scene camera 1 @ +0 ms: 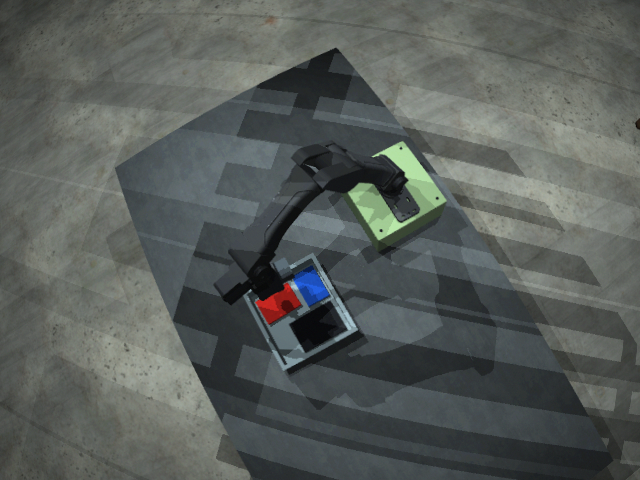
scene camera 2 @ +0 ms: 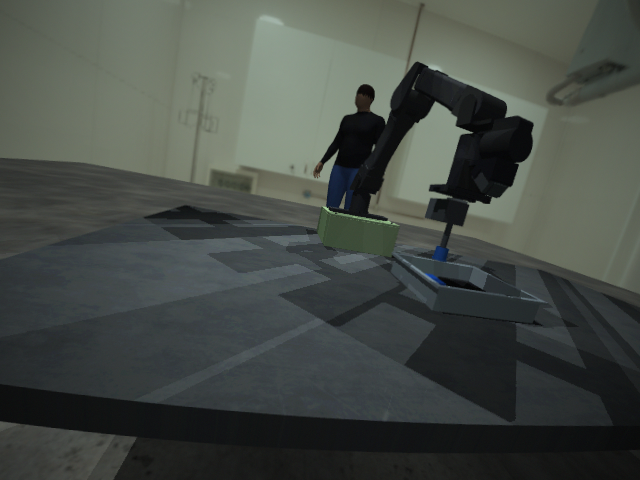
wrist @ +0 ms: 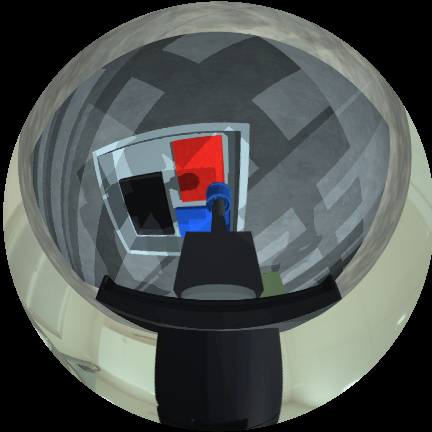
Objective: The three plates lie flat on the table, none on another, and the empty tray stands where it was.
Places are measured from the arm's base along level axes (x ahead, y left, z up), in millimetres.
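Pixels of known places: hand, its tool point: [scene camera 2: 438, 259] [wrist: 218, 192]; arm's base, origin of its link: [scene camera 1: 391, 188] [scene camera 2: 357, 215].
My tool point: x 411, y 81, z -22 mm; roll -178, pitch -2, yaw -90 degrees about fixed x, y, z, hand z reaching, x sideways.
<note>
For each thing: its top centre in the pictures, then the offset to it from my tool point. Level surfaces: height alone.
- grey tray, centre of its top: [wrist: 163, 205] [scene camera 2: 460, 274] [scene camera 1: 298, 311] 31 mm back, 82 mm left, 31 mm down
- red plate, centre of its top: [wrist: 199, 169] [scene camera 1: 277, 303] 10 mm ahead, 27 mm left, 67 mm down
- blue plate, centre of its top: [wrist: 203, 223] [scene camera 2: 421, 276] [scene camera 1: 310, 285] 93 mm back, 26 mm left, 67 mm down
- black plate, centre of its top: [wrist: 145, 208] [scene camera 1: 317, 326] [scene camera 2: 469, 288] 56 mm back, 137 mm left, 68 mm down
- table, height of its surface: 81 mm down
The grey tray [scene camera 1: 281, 335] [scene camera 2: 485, 305] [wrist: 244, 185] stands on the table and holds three rectangular plates, side by side. The red plate [scene camera 1: 271, 311] [wrist: 197, 152] and the blue plate [scene camera 1: 311, 285] [scene camera 2: 433, 279] [wrist: 192, 218] lie end to end along one side. The black plate [scene camera 1: 317, 328] [scene camera 2: 462, 283] [wrist: 147, 205] lies beside them. My gripper, a blue suction cup [scene camera 2: 440, 253] [wrist: 218, 196], is open and holds nothing. It hangs above the tray, and in the wrist view covers parts of the red and blue plates' near corners. In scene camera 1 the arm hides the cup.
The arm's green base block [scene camera 1: 361, 206] [scene camera 2: 359, 236] [wrist: 272, 284] stands on the table [scene camera 1: 439, 413] [scene camera 2: 206, 320] near one long edge, a short way from the tray. A person [scene camera 2: 356, 136] stands behind the table in scene camera 2.
</note>
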